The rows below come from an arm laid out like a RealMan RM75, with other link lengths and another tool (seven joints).
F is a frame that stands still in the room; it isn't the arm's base.
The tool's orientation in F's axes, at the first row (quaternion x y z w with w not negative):
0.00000 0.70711 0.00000 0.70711
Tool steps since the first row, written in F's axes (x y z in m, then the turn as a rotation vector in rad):
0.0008 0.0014 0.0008 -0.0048 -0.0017 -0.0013
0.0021 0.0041 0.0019 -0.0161 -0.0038 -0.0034
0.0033 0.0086 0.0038 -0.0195 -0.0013 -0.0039
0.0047 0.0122 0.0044 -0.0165 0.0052 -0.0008
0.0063 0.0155 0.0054 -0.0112 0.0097 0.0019
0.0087 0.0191 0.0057 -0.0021 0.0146 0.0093
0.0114 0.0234 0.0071 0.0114 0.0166 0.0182
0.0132 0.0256 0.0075 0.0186 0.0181 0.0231
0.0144 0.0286 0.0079 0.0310 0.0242 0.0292
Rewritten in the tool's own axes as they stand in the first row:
-0.0008 0.0014 0.0008 0.0013 -0.0017 -0.0048
-0.0019 0.0041 0.0021 0.0034 -0.0038 -0.0161
-0.0038 0.0086 0.0033 0.0039 -0.0013 -0.0195
-0.0044 0.0122 0.0047 0.0008 0.0052 -0.0165
-0.0054 0.0155 0.0063 -0.0019 0.0097 -0.0112
-0.0057 0.0191 0.0087 -0.0093 0.0146 -0.0021
-0.0071 0.0234 0.0114 -0.0182 0.0166 0.0114
-0.0075 0.0256 0.0132 -0.0231 0.0181 0.0186
-0.0079 0.0286 0.0144 -0.0292 0.0242 0.0310

